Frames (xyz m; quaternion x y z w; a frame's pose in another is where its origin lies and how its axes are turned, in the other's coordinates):
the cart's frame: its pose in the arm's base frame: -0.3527 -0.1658 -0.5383 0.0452 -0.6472 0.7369 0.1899
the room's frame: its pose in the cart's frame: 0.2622 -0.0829 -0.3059 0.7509 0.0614 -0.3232 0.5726
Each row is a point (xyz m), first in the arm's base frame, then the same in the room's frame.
Working: the arm's base frame: its pose in the room's frame: -0.2385 0.1468 0.6363 -0.3324 -0.2090 -0.8494 0.3527

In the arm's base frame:
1: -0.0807 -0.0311 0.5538
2: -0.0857 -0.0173 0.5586
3: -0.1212 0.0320 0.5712
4: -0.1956 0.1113 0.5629
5: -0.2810 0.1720 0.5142
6: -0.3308 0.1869 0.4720
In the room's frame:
1: 0.0124 0.5311 0.9581
2: 0.0272 0.5270 0.9595
3: 0.0877 0.5181 0.9489
4: 0.1822 0.4948 0.8998
5: 0.2520 0.4651 0.8126
6: 0.2718 0.4532 0.7497

